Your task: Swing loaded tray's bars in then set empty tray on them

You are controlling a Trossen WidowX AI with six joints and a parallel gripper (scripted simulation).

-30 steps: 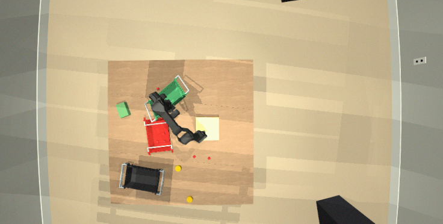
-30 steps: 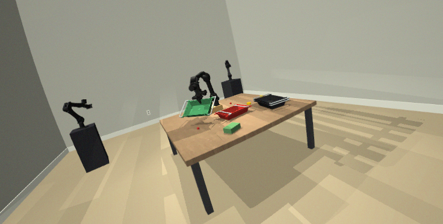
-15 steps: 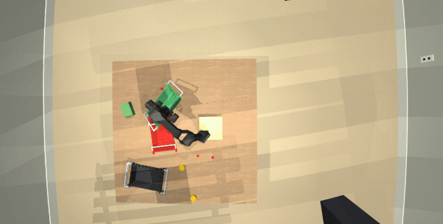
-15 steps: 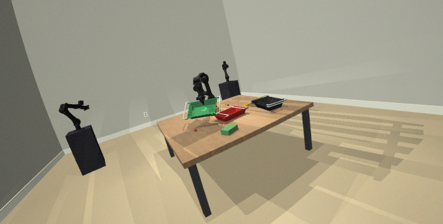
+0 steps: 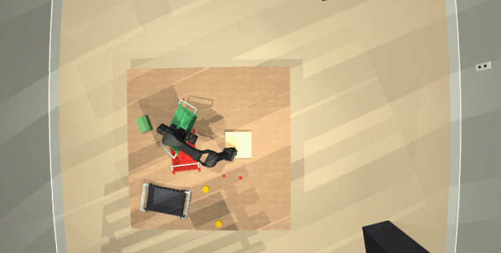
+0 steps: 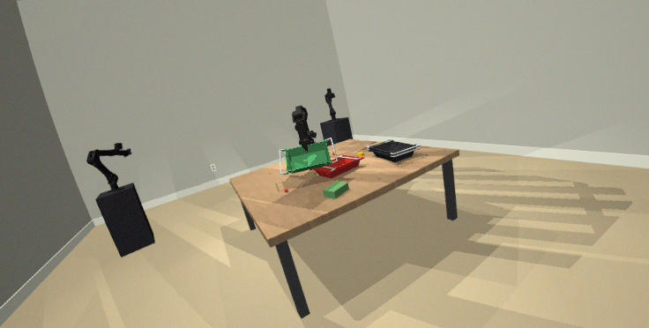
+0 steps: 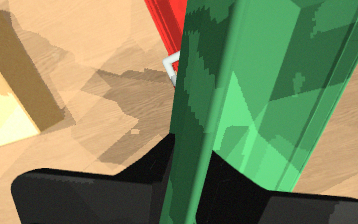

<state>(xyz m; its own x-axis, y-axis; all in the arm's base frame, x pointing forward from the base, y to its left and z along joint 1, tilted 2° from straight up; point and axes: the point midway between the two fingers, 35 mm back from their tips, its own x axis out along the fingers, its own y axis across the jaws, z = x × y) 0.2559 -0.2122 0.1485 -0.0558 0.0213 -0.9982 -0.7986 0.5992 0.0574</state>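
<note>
Now: gripper tip 70 mm short of the green tray, 50 mm to the left of it and 20 mm above it. From my gripper tip the other things lie so: green block 390 mm ahead, 130 mm to the right, 160 mm below.
</note>
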